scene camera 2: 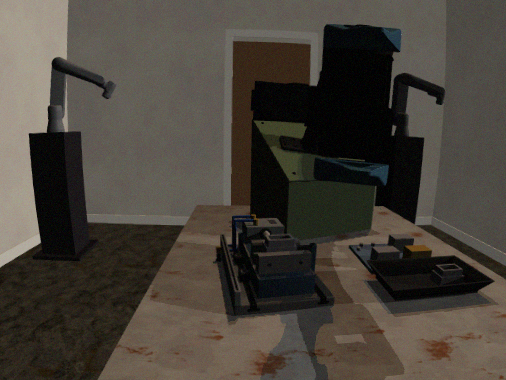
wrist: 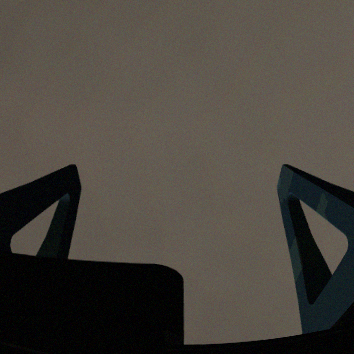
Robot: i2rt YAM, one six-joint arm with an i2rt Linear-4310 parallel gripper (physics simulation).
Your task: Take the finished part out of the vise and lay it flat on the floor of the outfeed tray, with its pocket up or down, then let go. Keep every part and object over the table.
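Places are measured from the arm's base along level axes (x right, y ahead, z up), in millimetres.
Pixels of known places: gripper, between the fingertips: (scene camera 2: 367, 101) (wrist: 178, 175); arm's base, origin of its link: (scene camera 2: 309, 147).
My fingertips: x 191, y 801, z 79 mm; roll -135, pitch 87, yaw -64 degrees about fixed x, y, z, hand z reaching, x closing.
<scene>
For each thing: its top centre in the pictures, then the offset to it from my fingertips.
- finished part, centre of its top: (scene camera 2: 279, 237) dx -17, dy -369, dz -227 mm
- vise, centre of its top: (scene camera 2: 269, 233) dx -7, dy -434, dz -243 mm
- similar pocketed grey part, centre of its top: (scene camera 2: 449, 267) dx -391, dy -315, dz -295 mm
- blue plate, centre of its top: (scene camera 2: 392, 255) dx -350, dy -486, dz -334 mm
- yellow block, centre of its top: (scene camera 2: 418, 248) dx -393, dy -439, dz -298 mm
The finished part (scene camera 2: 281, 243), a grey block with a rectangular pocket facing up, sits between the jaws of the vise (scene camera 2: 283, 286). A similar pocketed grey part (scene camera 2: 446, 276) rests inside the black outfeed tray (scene camera 2: 398, 286) at the right, pocket up. My gripper (scene camera 2: 389, 107) (wrist: 178, 175) is open, with its blue fingers wide apart and no object between them. In the scene view it is high above the table, clear of the vise and tray. In the wrist view a plain surface fills the gap between the fingers.
A blue plate (scene camera 2: 361, 254) with grey blocks (scene camera 2: 385, 252) (scene camera 2: 401, 241) and a yellow block (scene camera 2: 417, 251) lies behind the tray. A large green box (scene camera 2: 330, 207) stands behind the vise. Two grey arms on dark pedestals (scene camera 2: 62, 195) (scene camera 2: 412, 180) stand beyond the table.
</scene>
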